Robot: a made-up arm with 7 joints.
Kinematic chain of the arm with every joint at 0, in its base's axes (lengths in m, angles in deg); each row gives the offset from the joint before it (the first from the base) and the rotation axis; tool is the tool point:
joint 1: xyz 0 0 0.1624 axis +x
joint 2: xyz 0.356 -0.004 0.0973 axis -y
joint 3: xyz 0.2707 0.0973 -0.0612 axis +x
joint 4: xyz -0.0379 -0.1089 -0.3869 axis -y
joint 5: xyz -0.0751 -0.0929 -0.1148 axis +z
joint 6: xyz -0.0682 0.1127 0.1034 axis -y
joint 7: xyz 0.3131 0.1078 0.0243 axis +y
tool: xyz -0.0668 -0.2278 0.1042
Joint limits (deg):
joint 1: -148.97..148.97
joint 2: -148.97..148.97
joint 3: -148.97..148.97
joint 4: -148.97..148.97
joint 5: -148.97..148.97
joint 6: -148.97..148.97
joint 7: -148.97..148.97
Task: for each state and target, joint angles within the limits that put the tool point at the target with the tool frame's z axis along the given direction. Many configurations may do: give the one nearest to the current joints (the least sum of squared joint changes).
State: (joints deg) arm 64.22 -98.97 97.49 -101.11 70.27 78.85 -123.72
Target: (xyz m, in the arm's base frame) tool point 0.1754 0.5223 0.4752 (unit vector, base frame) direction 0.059 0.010 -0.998
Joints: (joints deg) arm 69.12 -59.77 69.03 -143.06 30.71 46.21 -70.41
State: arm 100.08 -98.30 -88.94 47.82 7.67 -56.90 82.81
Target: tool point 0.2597 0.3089 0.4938 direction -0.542 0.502 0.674
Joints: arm 147.26 -119.40 -113.84 61.06 9.76 -26.21 126.13
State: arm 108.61 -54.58 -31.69 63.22 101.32 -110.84 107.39
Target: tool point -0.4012 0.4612 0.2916 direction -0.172 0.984 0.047
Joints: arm 130.36 -95.15 0.73 55.88 121.35 -99.38 125.50
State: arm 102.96 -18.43 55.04 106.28 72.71 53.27 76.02
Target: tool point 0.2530 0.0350 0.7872 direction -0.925 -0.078 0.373
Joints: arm 123.26 -5.84 59.52 114.49 64.24 46.54 45.22
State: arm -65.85 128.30 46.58 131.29 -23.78 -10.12 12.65
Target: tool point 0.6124 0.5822 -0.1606 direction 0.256 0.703 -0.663
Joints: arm -79.92 131.60 60.28 148.97 9.01 17.97 -28.64
